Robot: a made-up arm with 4 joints.
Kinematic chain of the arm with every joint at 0, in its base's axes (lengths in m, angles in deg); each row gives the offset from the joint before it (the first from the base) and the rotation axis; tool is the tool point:
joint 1: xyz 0 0 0.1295 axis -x
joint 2: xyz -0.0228 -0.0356 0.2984 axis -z
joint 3: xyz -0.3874 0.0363 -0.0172 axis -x
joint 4: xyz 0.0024 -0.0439 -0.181 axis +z
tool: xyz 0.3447 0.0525 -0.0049
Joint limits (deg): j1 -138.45..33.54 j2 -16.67..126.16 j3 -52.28..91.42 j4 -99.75..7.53
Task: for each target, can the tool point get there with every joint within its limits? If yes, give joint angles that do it. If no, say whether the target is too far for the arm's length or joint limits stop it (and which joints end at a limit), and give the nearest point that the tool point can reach.
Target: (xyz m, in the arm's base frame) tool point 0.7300 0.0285 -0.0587
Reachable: no: joint limits stop it (at a limit: joint 1, joint 3, joint 4) | nearest point 0.1966 -0.0883 -0.0724 | short by 0.546 m
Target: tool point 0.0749 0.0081 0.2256
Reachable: yes | joints 16.44 102.30 -34.01 -11.02
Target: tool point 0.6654 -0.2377 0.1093
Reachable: no: joint limits stop it (at a limit: joint 3, joint 4) | nearest point 0.1989 -0.2122 0.1115 | short by 0.467 m
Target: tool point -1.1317 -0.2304 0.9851
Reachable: no: too far | nearest point -0.5119 -0.1473 0.6764 | short by 0.697 m
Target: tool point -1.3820 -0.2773 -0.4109
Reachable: no: too far | nearest point -0.5653 -0.2113 -0.2319 | short by 0.839 m
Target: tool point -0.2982 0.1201 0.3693
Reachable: yes | joints -9.06 100.08 21.90 -54.21
